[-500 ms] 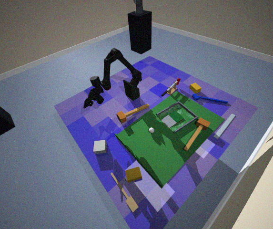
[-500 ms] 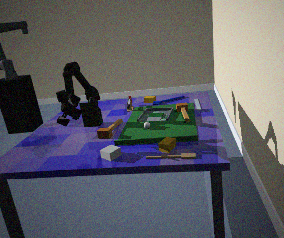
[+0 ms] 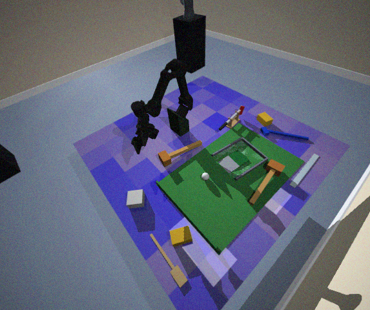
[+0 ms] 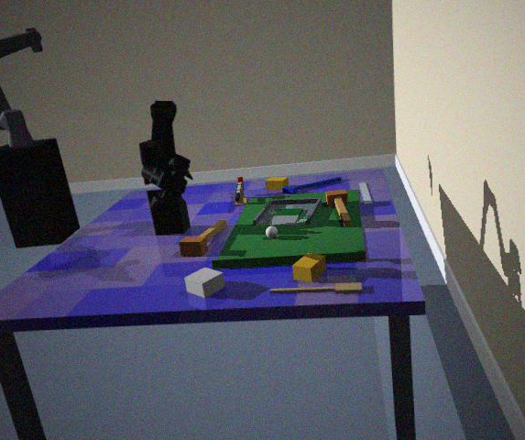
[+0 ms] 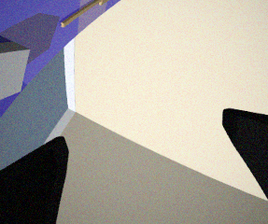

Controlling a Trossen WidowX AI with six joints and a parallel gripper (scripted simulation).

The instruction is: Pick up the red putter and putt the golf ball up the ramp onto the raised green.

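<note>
My gripper tip is now 68 cm to the right of the red putter, 20 cm above it and 5 cm short of it. The rest, counted from my gripper tip: white block (24 cm below, 14 cm to the right, 5 cm ahead); then white golf ball (23 cm below, 22 cm ahead, 21 cm to the left); then tan paddle (39 cm ahead, 25 cm below, 21 cm to the right).
</note>
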